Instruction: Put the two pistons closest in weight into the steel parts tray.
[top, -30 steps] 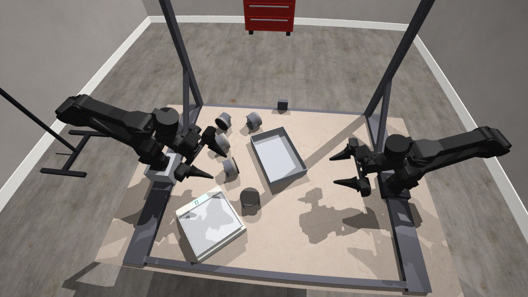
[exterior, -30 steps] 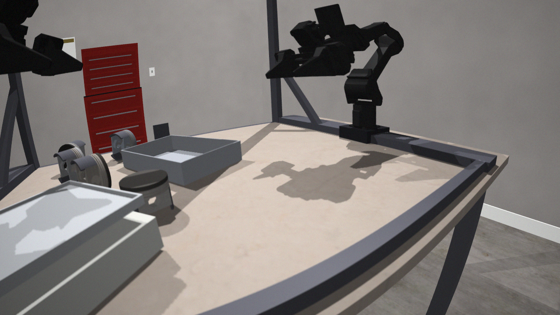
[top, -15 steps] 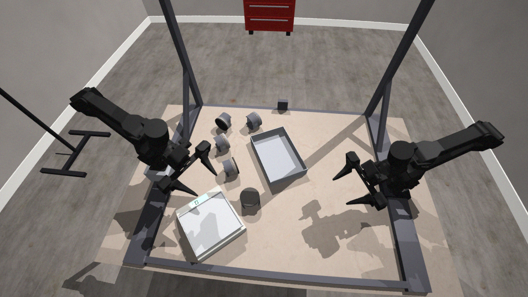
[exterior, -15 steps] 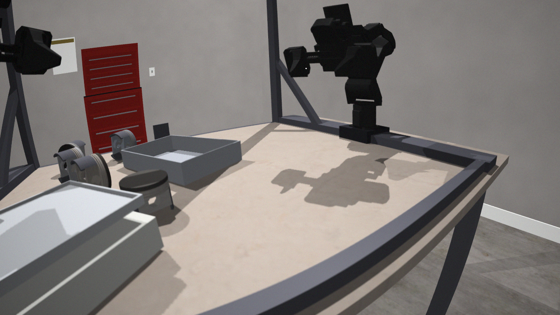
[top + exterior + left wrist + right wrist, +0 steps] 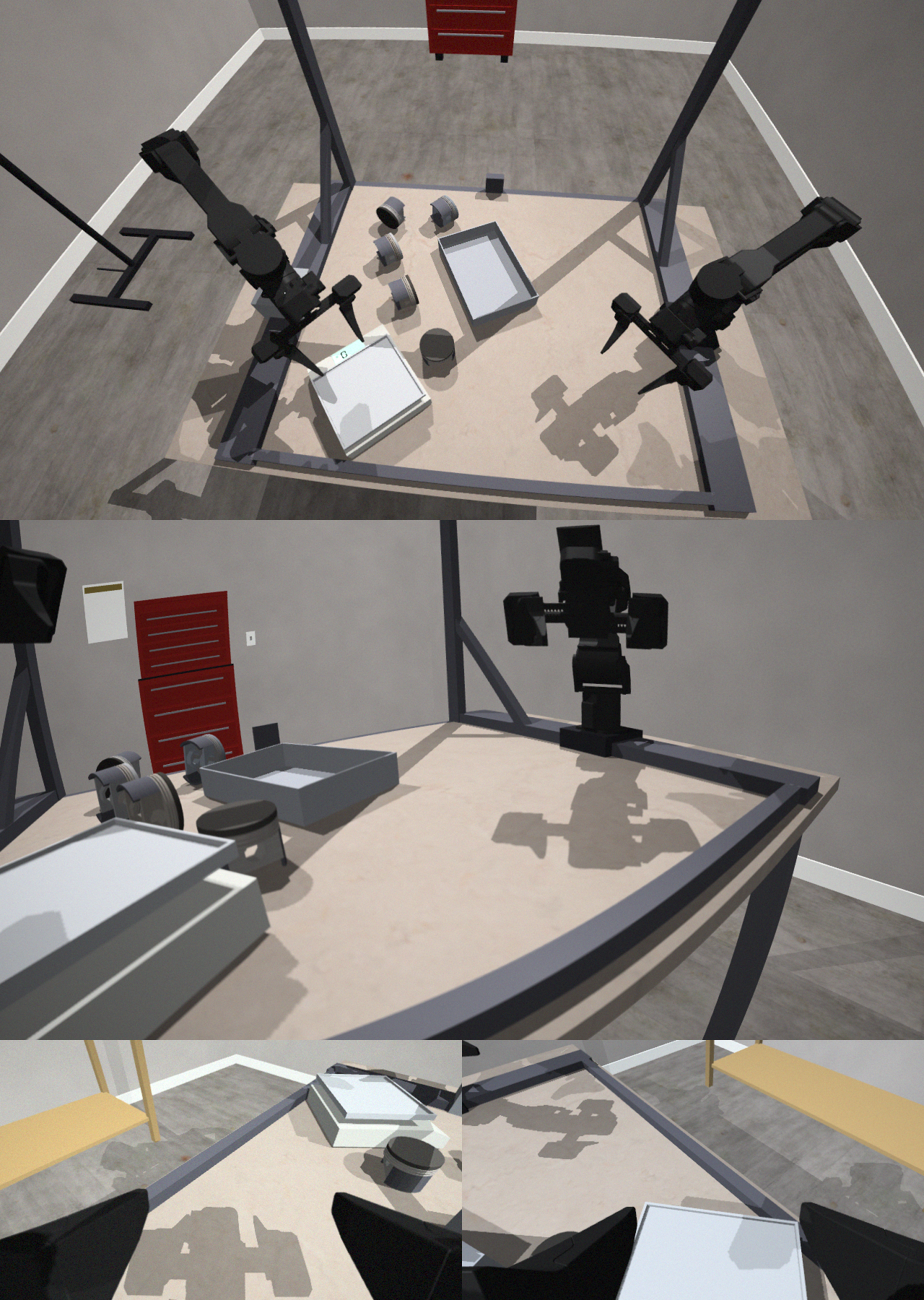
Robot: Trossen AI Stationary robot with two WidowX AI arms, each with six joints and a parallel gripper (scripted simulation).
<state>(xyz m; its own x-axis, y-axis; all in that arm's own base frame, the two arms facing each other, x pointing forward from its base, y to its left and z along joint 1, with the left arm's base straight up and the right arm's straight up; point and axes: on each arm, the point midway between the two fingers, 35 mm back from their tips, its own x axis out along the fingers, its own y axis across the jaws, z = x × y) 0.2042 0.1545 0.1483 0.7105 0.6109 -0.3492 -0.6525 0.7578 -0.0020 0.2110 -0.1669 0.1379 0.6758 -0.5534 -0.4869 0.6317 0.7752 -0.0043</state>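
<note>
Right now the scale pan is 17 cm below my right hand, 3 cm to the left of it and 3 cm ahead of it. The rest, counted from my right hand: scale: 18 cm below, 2 cm to the left, 2 cm ahead; steel parts tray: 28 cm behind, 24 cm to the left, 21 cm below.
</note>
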